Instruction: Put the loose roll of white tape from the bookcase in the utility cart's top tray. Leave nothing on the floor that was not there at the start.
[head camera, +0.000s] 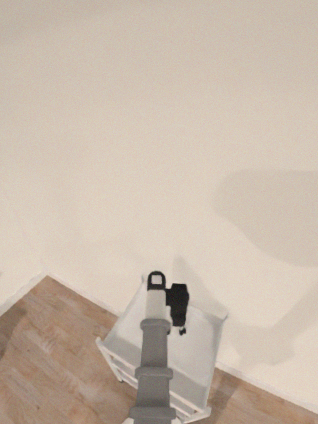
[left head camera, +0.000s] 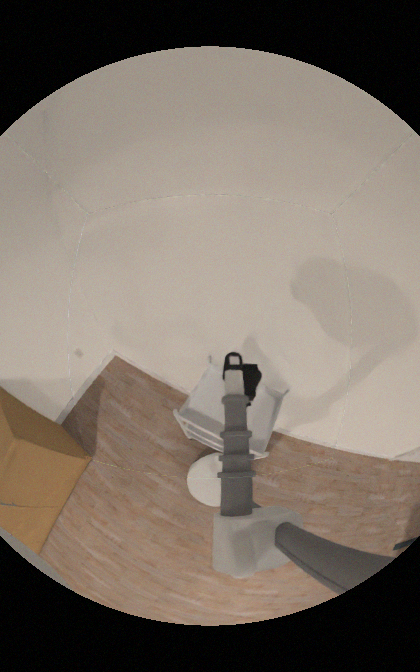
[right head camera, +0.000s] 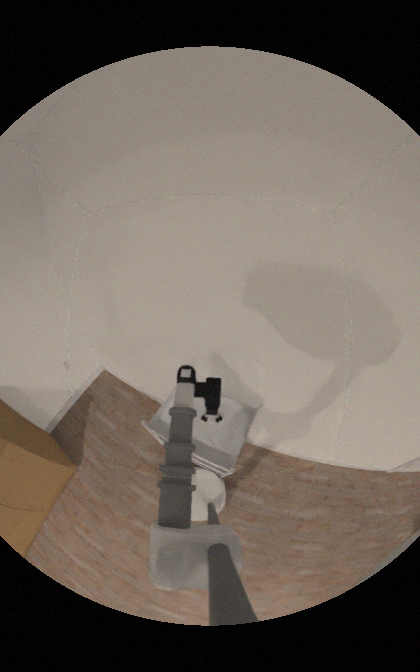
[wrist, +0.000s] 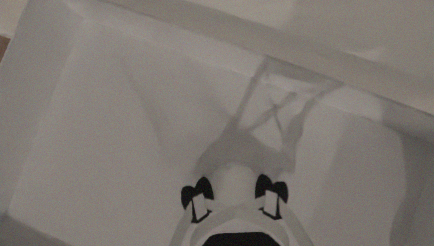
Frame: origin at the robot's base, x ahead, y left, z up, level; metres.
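Seen in the pictures: gripper, fingertip midpoint: (head camera: 174, 332) (wrist: 233, 189).
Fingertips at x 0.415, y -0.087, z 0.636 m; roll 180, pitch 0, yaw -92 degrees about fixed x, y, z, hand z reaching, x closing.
A point is followed by its place in that frame.
The white tape roll (wrist: 236, 181) @(x 0.429, y -0.090, z 0.660 m) shows as a pale round shape between the dark fingertips in the wrist view. My gripper (wrist: 233, 189) @(x 0.415, y -0.087, z 0.636 m) (right head camera: 212, 418) is shut on it and points down over the utility cart's top tray (wrist: 100, 125) @(x 0.499, y 0.058, z 0.635 m) (head camera: 197, 350) @(x 0.344, y -0.185, z 0.635 m) (right head camera: 232, 432) (left head camera: 262, 417). The tray is white, with raised walls, and its visible floor holds shadows. The gripper's shadow falls on the tray floor close in front of the fingers. The gap under the roll cannot be told. The bookcase does not show in these views.
The white wall (head camera: 150, 150) @(x 0.648, y 0.031, z 1.380 m) (left head camera: 200, 275) stands right behind the cart. A cardboard box (left head camera: 45, 470) (right head camera: 30, 470) is at the left. A white round object (left head camera: 204, 479) (right head camera: 207, 492) is in front of the cart, partly under my arm. Wood floor (left head camera: 140, 490) lies around them.
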